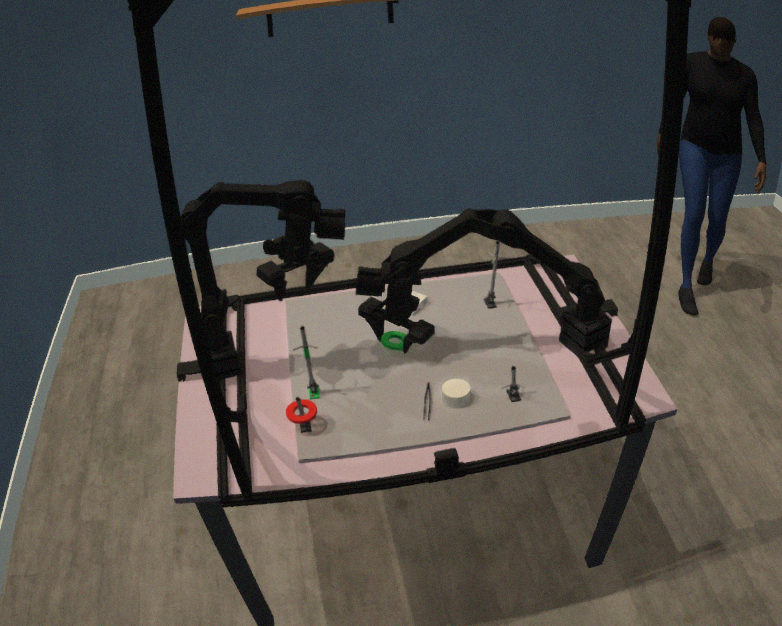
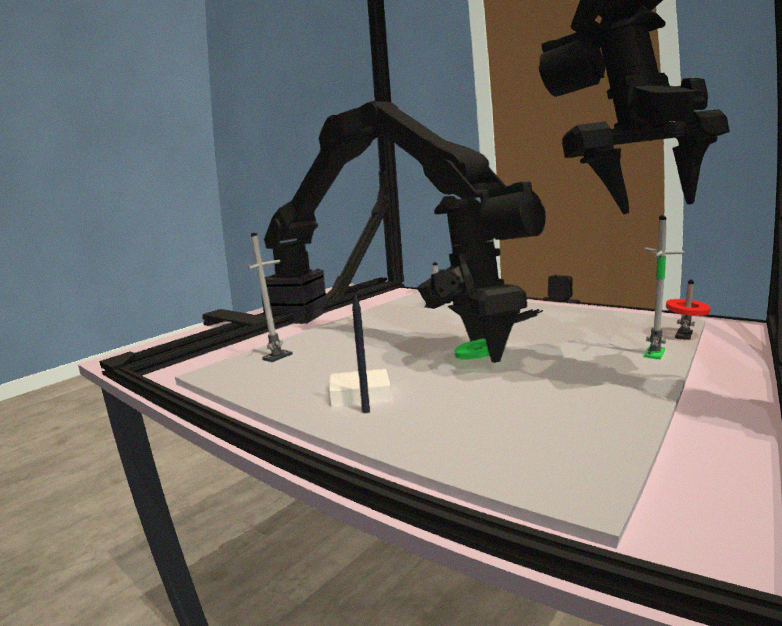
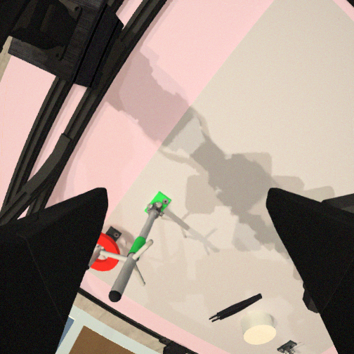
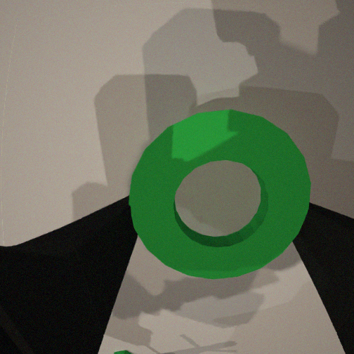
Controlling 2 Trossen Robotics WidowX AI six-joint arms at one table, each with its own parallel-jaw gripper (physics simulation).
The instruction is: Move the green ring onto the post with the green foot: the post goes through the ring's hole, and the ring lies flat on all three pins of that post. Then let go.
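Frame: origin at the left arm's base, x ahead, y left, z up, level; centimetres.
Where they show: left gripper, between the fingertips: [image 1: 294, 294] [image 2: 658, 208]; right gripper, between the fingertips: [image 1: 392, 346] [image 2: 486, 356]; left arm's base, origin of its link: [image 1: 215, 345]; right arm's base, origin of its link: [image 1: 587, 315] [image 2: 291, 274].
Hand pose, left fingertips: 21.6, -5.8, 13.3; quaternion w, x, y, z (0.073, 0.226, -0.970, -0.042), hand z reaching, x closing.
Note:
Things, the pixels of their top centre, and the offset from my left fingertips, as dx, dy, dz. "spot": a spot on its surface instead.
- green ring, centre of its top: [image 2: 479, 340] [image 1: 395, 337] +23.1, -1.8, -17.9
- tall post, a spot on its surface: [image 2: 659, 300] [image 1: 308, 365] spot: -0.6, -10.5, -13.0
- green foot, a spot on its surface: [image 2: 654, 353] [image 1: 312, 387] spot: -0.4, -9.7, -20.4
- red ring, centre of its top: [image 2: 688, 303] [image 1: 301, 409] -5.5, -21.4, -15.7
- white cylinder, centre of its top: [image 1: 456, 388] +29.5, -25.5, -17.4
- short post, a spot on its surface: [image 1: 513, 385] spot: +42.0, -30.3, -17.2
- white block, centre of its top: [image 2: 359, 379] [image 1: 411, 299] +33.0, +13.3, -18.9
The green ring [image 1: 385, 342] [image 2: 463, 352] [image 4: 152, 190] is held roughly level, low over the grey board. My right gripper [image 1: 393, 345] [image 2: 483, 352] [image 4: 213, 204] is shut on it, one finger at each side of its outer rim. The ring's hole is open. The tall post [image 1: 308, 365] [image 2: 659, 300] [image 3: 149, 222] with the green foot [image 1: 314, 393] [image 2: 654, 353] [image 3: 161, 200] stands upright, apart from the ring, with side pins near its top and a green band below them. My left gripper [image 1: 295, 292] [image 2: 658, 207] [image 3: 189, 196] is open and empty, high above the table.
A red ring [image 1: 290, 412] [image 2: 691, 311] [image 3: 113, 245] sits on a short post close by the green-footed post. Tweezers [image 1: 427, 401] [image 3: 236, 307], a white cylinder [image 1: 455, 393] [image 3: 259, 327], another short post [image 1: 513, 385], a tall post [image 1: 493, 280] [image 2: 264, 293] and a white block [image 2: 378, 386] stand or lie around.

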